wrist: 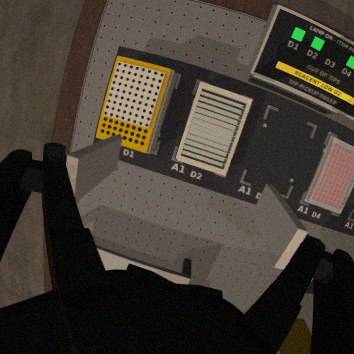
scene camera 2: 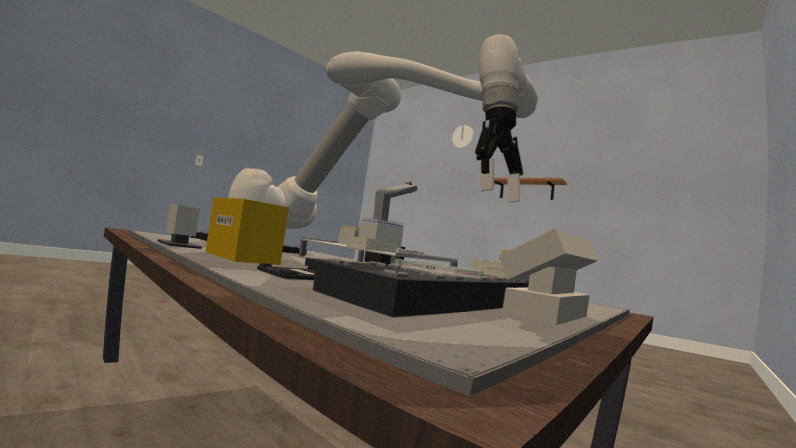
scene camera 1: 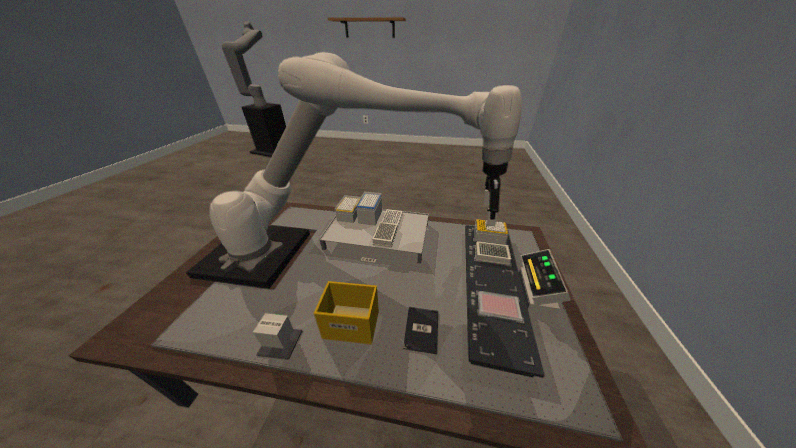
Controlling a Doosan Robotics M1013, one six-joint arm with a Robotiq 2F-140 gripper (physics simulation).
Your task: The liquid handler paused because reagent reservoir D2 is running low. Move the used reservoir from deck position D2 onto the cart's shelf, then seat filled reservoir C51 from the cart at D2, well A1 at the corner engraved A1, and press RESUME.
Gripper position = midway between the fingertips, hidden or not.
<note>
My gripper (scene camera 2: 501,196) is open, holding nothing. Also in view: a reagent reservoir (wrist: 216,117). I also see a yellow waste bin (scene camera 2: 241,230), a black RG pad (scene camera 1: 421,334) and a grey box with green button (scene camera 2: 182,222).
My gripper shows as well in the wrist view (wrist: 189,175) and in scene camera 1 (scene camera 1: 489,215). The yellow waste bin also shows in scene camera 1 (scene camera 1: 358,329).
</note>
